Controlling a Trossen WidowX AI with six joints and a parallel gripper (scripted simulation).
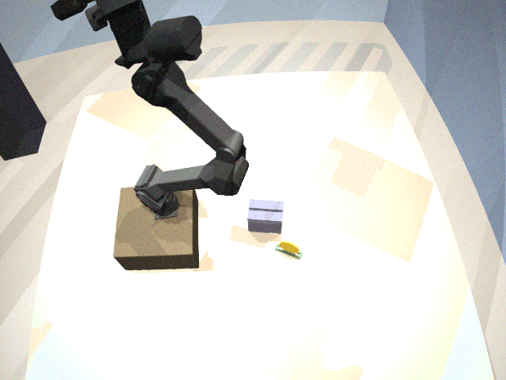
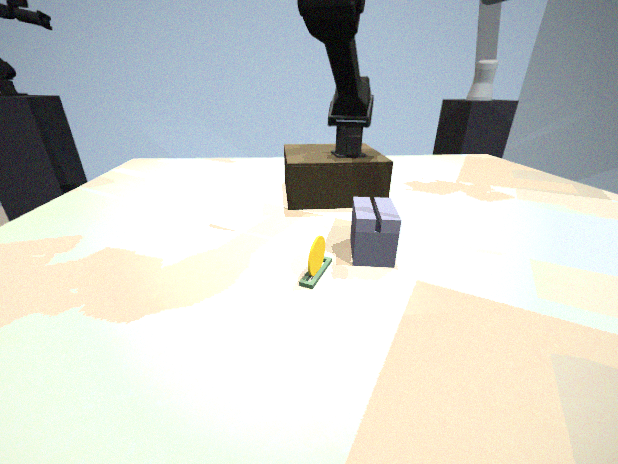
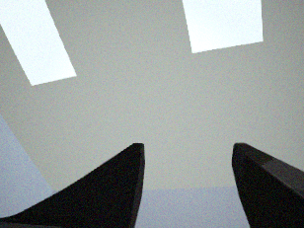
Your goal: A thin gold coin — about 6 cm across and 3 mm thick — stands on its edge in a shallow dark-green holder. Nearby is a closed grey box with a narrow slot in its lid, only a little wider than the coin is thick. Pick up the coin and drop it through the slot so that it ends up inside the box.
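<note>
The gold coin is 780 mm below my gripper tip, 270 mm ahead of it and 140 mm to the right of it.
</note>
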